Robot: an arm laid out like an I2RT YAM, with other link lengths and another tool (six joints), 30 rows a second.
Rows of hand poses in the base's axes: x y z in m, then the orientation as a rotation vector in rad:
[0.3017 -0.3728 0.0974 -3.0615 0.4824 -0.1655]
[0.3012 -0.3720 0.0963 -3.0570 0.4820 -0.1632]
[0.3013 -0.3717 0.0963 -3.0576 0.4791 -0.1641]
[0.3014 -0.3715 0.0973 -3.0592 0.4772 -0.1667]
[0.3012 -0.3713 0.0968 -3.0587 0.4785 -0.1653]
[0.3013 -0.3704 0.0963 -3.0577 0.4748 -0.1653]
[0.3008 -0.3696 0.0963 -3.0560 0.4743 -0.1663]
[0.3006 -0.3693 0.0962 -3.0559 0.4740 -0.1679]
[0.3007 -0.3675 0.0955 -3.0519 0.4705 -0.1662]
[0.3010 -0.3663 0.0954 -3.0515 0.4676 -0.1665]
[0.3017 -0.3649 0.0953 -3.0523 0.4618 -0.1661]
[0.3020 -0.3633 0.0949 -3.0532 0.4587 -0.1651]
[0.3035 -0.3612 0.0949 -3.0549 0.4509 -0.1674]
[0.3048 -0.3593 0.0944 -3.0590 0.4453 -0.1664]
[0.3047 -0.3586 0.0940 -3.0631 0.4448 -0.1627]
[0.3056 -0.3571 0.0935 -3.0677 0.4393 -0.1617]
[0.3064 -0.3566 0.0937 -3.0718 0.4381 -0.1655]
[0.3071 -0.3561 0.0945 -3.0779 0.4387 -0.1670]
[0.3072 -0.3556 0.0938 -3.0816 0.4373 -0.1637]
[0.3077 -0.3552 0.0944 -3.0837 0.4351 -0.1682]
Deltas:
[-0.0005 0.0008 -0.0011 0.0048 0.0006 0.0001]
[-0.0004 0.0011 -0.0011 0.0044 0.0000 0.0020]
[-0.0003 0.0013 -0.0001 0.0027 -0.0014 0.0032]
[-0.0005 0.0015 -0.0006 0.0032 -0.0005 0.0024]
[-0.0004 0.0024 -0.0011 0.0046 -0.0009 0.0047]
[-0.0009 0.0032 -0.0011 0.0062 -0.0018 0.0049]
[-0.0011 0.0035 -0.0012 0.0061 -0.0029 0.0051]
[-0.0010 0.0053 -0.0019 0.0106 -0.0027 0.0072]
[-0.0007 0.0065 -0.0020 0.0113 -0.0030 0.0091]
[0.0000 0.0079 -0.0021 0.0112 -0.0028 0.0128]
[0.0003 0.0095 -0.0025 0.0108 -0.0021 0.0149]
[0.0018 0.0116 -0.0025 0.0097 -0.0035 0.0200]
[0.0031 0.0135 -0.0030 0.0064 -0.0023 0.0238]
[0.0030 0.0142 -0.0034 0.0030 0.0007 0.0243]
[0.0039 0.0157 -0.0039 -0.0007 0.0020 0.0281]
[0.0047 0.0162 -0.0037 -0.0052 0.0004 0.0290]
[0.0054 0.0167 -0.0029 -0.0114 0.0006 0.0288]
[0.0055 0.0172 -0.0036 -0.0144 0.0033 0.0299]
[0.0060 0.0176 -0.0030 -0.0169 0.0008 0.0313]

